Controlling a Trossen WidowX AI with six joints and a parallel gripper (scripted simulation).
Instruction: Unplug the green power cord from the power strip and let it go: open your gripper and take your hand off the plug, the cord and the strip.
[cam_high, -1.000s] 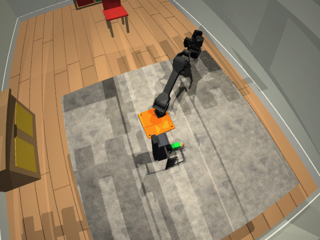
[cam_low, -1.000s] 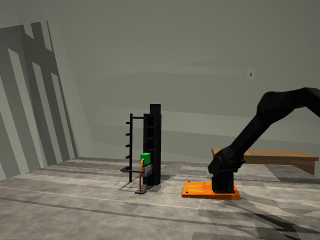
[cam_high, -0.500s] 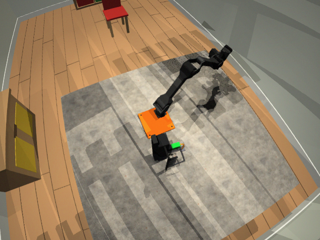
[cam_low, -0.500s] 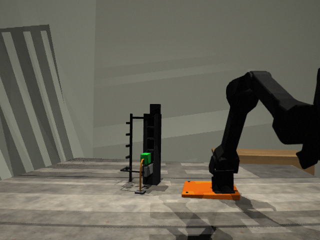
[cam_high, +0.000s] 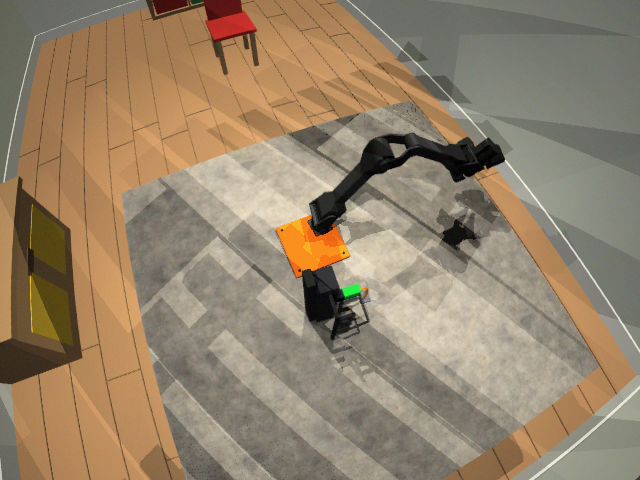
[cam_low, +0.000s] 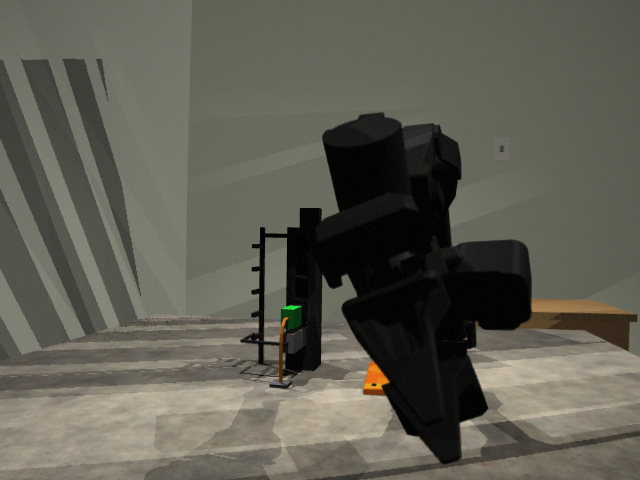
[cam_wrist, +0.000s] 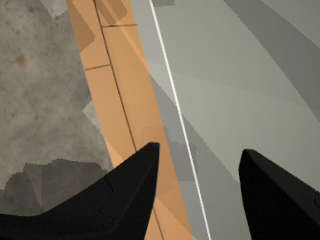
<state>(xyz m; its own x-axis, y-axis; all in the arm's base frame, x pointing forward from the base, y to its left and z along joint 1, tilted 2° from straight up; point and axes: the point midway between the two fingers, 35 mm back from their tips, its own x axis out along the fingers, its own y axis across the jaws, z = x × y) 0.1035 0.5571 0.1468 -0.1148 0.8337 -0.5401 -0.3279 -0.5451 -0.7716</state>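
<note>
My gripper tip is 650 mm to the left of the green plug, 160 mm short of it and 30 mm above it.
</note>
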